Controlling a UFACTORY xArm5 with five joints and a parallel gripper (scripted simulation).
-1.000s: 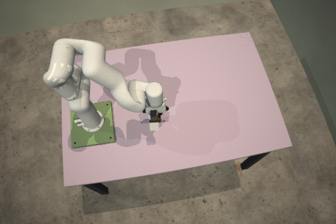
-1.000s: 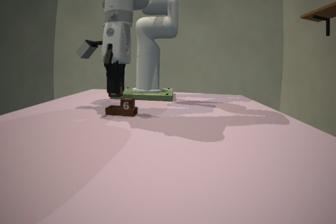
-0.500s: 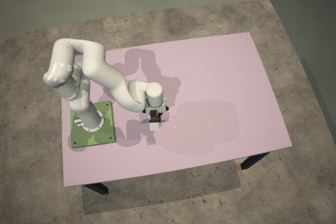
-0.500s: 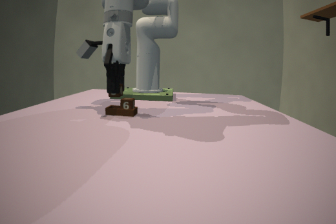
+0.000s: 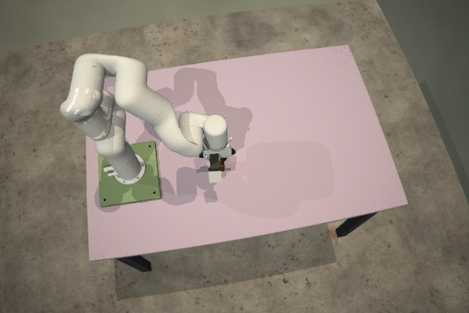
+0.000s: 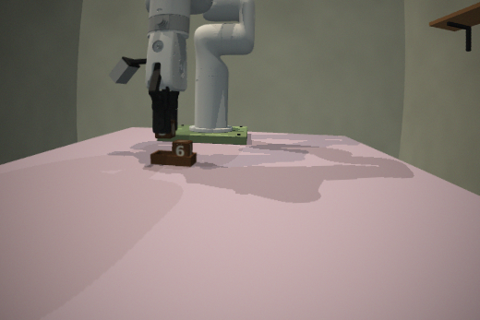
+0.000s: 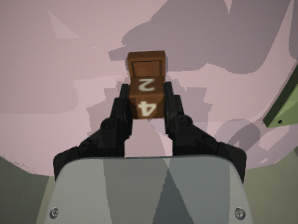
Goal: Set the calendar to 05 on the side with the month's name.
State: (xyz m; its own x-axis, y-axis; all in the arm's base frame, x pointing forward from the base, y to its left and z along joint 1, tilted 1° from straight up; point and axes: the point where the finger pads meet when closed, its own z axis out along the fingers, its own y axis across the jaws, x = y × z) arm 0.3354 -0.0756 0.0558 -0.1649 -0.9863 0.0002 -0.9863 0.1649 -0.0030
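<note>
Right now the cube is 2 cm below my hand. The rest, counted from my hand: brown calendar tray: 2 cm to the left, 7 cm below.
</note>
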